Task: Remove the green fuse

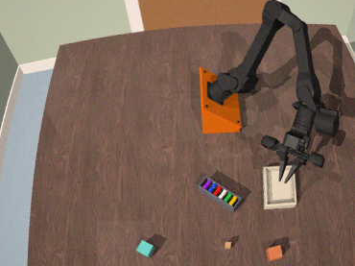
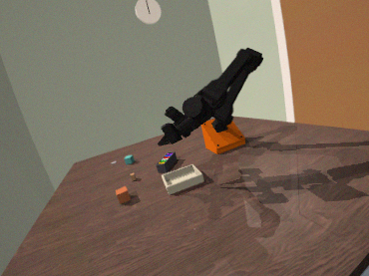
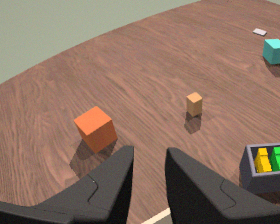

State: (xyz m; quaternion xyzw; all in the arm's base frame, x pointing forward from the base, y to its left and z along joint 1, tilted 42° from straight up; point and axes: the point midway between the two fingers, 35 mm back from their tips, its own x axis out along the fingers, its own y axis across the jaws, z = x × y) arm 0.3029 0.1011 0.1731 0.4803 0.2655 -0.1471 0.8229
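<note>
My gripper tip is 10 mm past the green fuse, 140 mm to the left of it and 130 mm above it. From my gripper tip the other things lie so: red fuse (30 mm behind, 170 mm to the right, 130 mm below); then white fuse (20 mm behind, 160 mm to the right, 130 mm below); then white tray (40 mm behind, 20 mm to the left, 150 mm below).
</note>
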